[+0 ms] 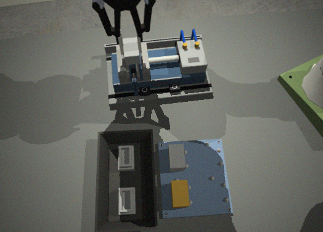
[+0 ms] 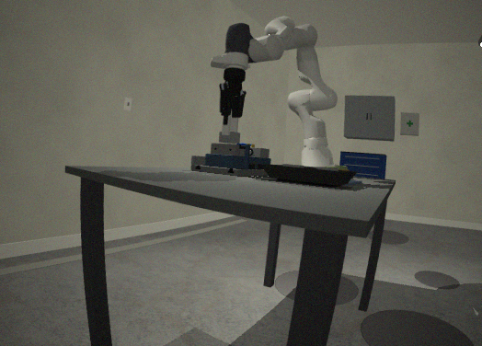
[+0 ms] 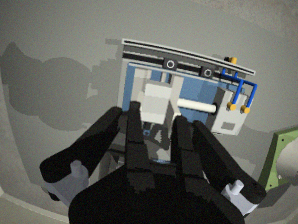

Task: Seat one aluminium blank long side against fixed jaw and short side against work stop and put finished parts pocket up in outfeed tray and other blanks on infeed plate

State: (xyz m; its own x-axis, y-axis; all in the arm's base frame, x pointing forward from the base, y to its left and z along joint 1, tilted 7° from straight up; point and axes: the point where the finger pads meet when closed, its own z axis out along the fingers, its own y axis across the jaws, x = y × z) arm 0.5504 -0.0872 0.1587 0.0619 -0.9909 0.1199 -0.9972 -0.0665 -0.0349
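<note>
Right now the fixed jaw is 8 cm below my hand, 3 cm ahead of it and 1 cm to the left of it. The rest, counted from my hand: work stop 7 cm below, 5 cm to the left; then moving jaw 8 cm below, 3 cm behind; then vise 12 cm below, 7 cm behind.
</note>
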